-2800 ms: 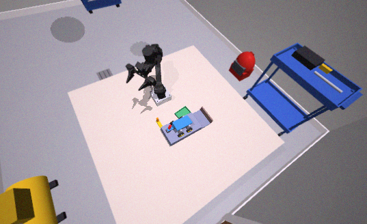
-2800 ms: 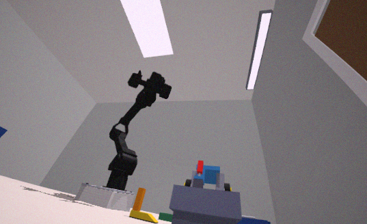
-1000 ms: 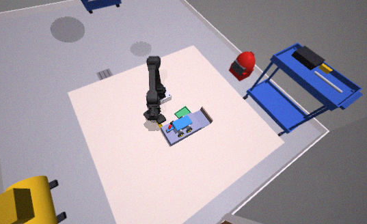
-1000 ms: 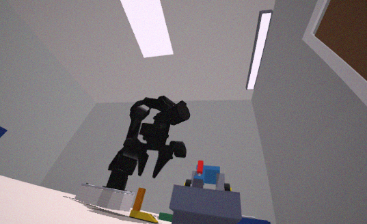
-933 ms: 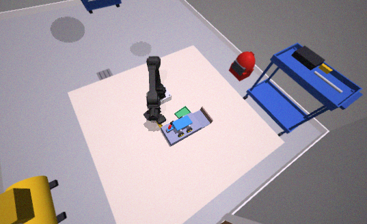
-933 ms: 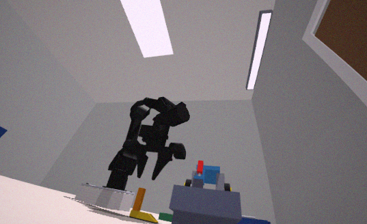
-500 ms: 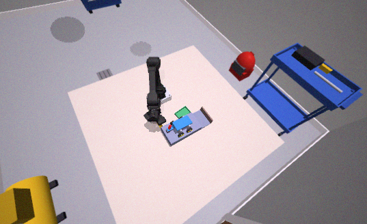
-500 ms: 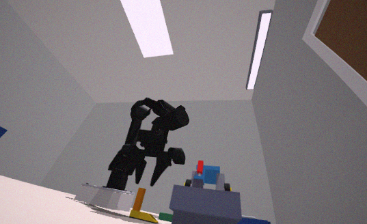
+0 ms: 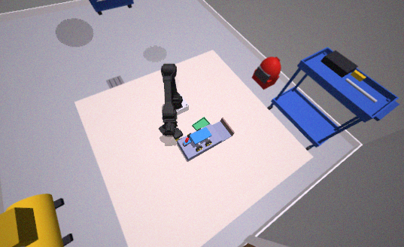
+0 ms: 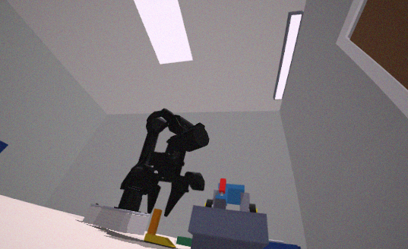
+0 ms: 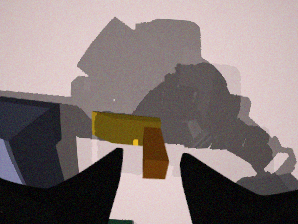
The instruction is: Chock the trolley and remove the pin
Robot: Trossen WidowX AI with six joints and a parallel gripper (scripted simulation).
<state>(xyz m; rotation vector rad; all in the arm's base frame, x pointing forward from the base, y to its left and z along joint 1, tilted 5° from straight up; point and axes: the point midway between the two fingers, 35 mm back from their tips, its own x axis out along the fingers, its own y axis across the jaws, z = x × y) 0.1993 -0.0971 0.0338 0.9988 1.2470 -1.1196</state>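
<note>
Right now the yellow chock is 3 cm below my gripper tip, 2 cm ahead of it and 1 cm to the left of it. The rest, counted from my gripper tip: blue trolley 14 cm to the left, 13 cm ahead, 5 cm above; red-headed stop pin 13 cm ahead, 7 cm above, 5 cm to the left; ramp 15 cm to the left, 13 cm ahead, 1 cm below.
</note>
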